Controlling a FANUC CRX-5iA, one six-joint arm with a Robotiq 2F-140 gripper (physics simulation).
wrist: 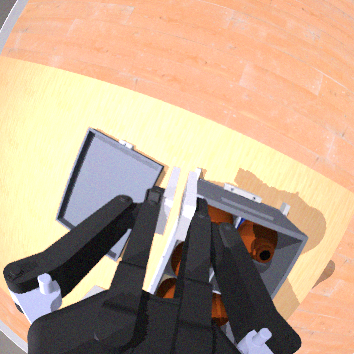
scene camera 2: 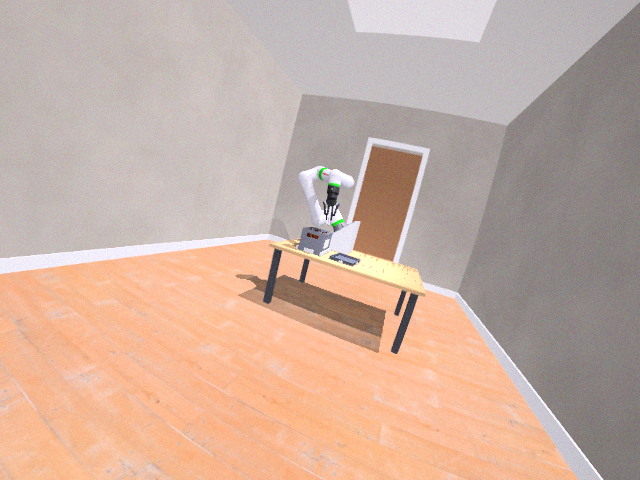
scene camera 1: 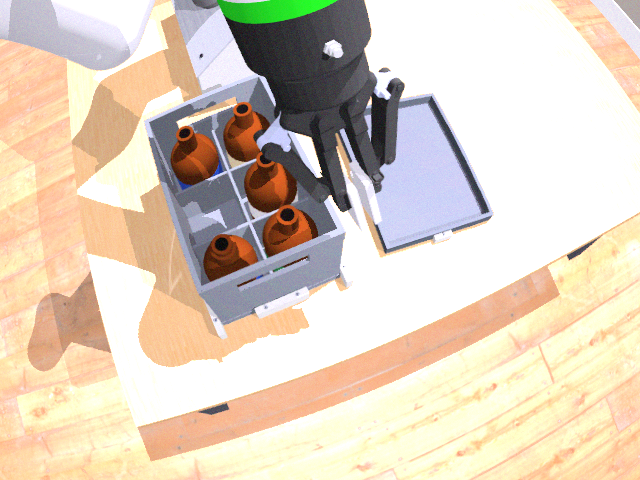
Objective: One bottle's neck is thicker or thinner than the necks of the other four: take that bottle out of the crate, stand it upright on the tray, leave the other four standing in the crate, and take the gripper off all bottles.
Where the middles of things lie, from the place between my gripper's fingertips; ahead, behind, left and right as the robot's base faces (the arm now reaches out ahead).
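Labels:
There is the grey tray (scene camera 1: 431, 190), and my gripper is 15 cm to the right of it. My gripper is also 17 cm past the tray, and it is 24 cm above it.

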